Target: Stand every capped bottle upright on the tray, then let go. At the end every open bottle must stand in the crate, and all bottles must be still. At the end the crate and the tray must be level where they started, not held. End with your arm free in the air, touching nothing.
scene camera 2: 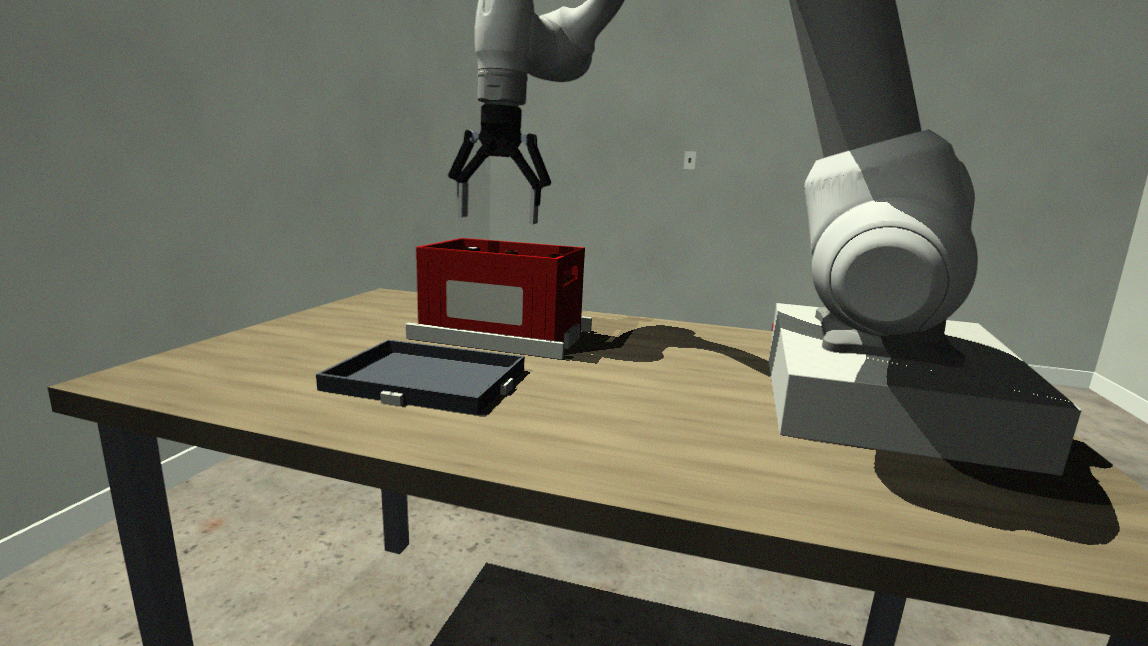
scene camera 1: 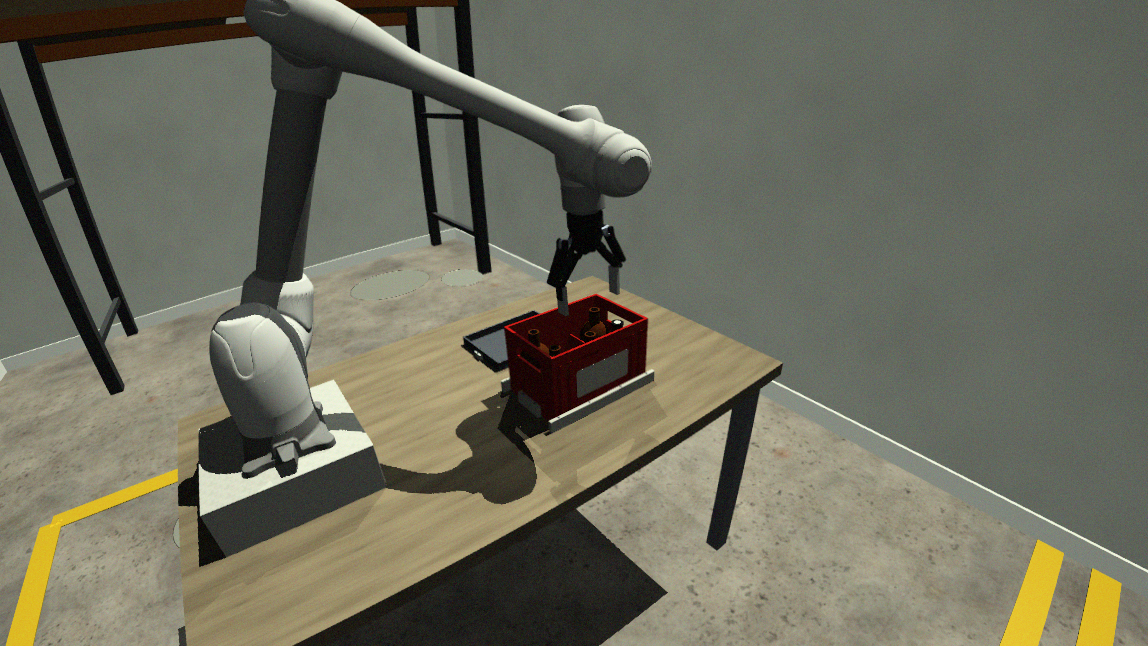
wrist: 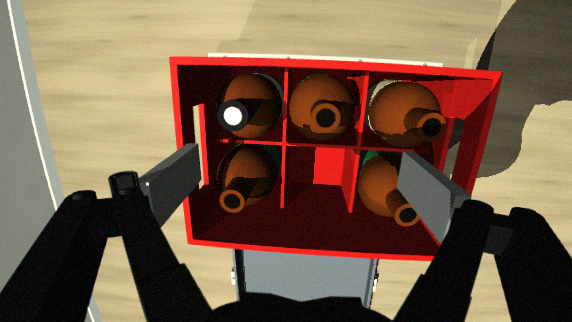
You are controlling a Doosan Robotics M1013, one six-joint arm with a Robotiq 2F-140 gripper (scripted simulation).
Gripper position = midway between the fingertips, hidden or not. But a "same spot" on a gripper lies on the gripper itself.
Labels:
gripper: scene camera 2 497, 220; scene camera 1; wrist
same spot on gripper: (scene camera 1: 563, 265) = (wrist: 549, 274)

